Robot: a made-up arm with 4 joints.
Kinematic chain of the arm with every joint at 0, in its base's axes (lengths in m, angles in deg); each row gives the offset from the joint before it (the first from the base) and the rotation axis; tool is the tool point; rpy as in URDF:
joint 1: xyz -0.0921 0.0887 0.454 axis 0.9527 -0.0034 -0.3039
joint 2: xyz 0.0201 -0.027 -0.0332 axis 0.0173 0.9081 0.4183
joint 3: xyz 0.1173 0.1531 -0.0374 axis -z
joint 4: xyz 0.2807 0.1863 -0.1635 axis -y
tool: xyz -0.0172 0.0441 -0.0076 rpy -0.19 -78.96 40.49
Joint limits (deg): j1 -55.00..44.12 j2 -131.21..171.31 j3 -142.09..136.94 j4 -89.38..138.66
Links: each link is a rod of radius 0.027 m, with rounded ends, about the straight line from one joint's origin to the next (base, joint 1, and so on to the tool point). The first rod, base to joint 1, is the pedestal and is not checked.
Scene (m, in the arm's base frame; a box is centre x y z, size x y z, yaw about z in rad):
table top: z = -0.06
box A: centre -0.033 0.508 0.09 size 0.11 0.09 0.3 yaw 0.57
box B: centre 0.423 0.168 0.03 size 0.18 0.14 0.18 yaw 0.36
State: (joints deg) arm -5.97 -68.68 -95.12 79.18
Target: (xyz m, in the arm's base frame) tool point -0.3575 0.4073 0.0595
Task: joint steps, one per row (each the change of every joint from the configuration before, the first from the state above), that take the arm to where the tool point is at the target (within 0.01 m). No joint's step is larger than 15 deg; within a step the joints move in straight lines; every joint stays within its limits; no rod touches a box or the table.
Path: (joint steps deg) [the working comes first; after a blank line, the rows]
Joints at the target: -25.55 55.31 -40.47 96.43
Straight joint move there: touches box A.

1: 8.35 12.83 0.50 6.13
2: 8.35 12.82 0.50 6.14
3: 8.34 12.83 0.50 6.13
4: 8.35 12.82 0.51 6.14
5: 8.35 12.83 0.50 6.13
6: 8.35 12.82 0.50 6.14
7: -13.93 9.41 10.33 -3.91
8: -13.94 9.41 10.33 -3.91
9: -13.93 9.40 10.33 -3.92
10: -13.93 9.41 10.33 -3.91
11: -13.94 9.41 10.32 -3.91

